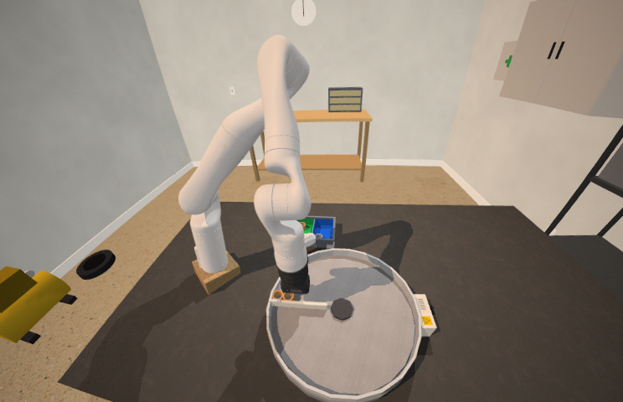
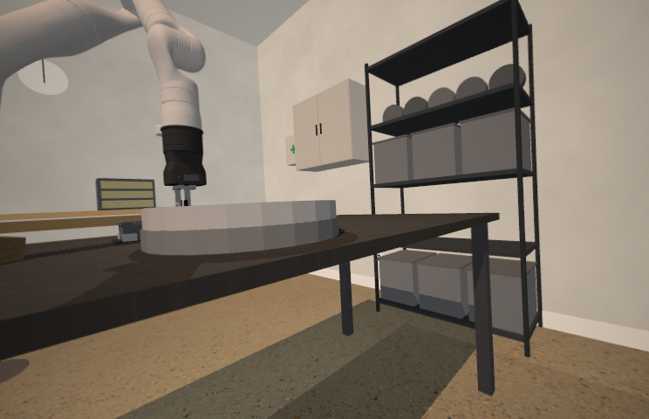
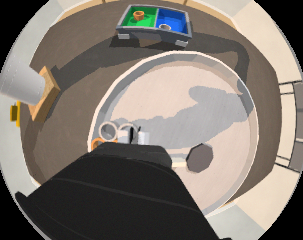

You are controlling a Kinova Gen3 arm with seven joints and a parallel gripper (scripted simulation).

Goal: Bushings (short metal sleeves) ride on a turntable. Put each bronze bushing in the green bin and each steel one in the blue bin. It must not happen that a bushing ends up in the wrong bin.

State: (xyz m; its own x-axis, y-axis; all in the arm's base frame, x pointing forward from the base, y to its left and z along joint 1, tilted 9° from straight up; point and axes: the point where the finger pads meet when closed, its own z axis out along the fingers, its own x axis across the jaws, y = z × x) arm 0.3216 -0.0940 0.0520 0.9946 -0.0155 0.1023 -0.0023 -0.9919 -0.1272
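My gripper is now 20 mm short of the green bin, 310 mm to the right of it and 50 mm above it. Also, from my hand: turntable: 130 mm ahead, 50 mm to the right, 30 mm below.
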